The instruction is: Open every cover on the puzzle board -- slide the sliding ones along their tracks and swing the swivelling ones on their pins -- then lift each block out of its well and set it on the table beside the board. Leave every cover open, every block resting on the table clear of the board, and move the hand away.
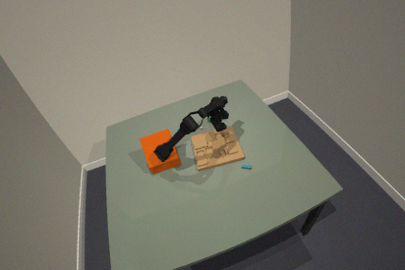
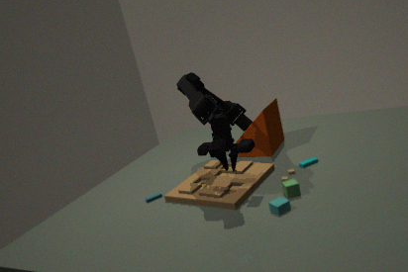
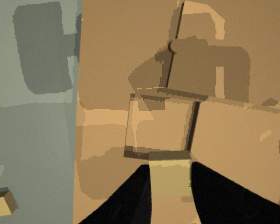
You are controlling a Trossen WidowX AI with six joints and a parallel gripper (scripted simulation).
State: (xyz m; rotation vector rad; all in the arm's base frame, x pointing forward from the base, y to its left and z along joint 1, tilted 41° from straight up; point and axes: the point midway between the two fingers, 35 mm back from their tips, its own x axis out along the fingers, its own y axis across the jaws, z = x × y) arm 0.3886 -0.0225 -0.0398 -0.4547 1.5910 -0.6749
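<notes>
Now: gripper tip 80 mm to the left of the tan puzzle board, 70 mm past it and 60 mm above it. Round my gripper tip: flat teal piece (230 mm to the left, 180 mm behind, 70 mm below); then green cube (190 mm to the left, 60 mm below, 40 mm ahead); then teal cube (170 mm to the left, 130 mm ahead, 60 mm below).
</notes>
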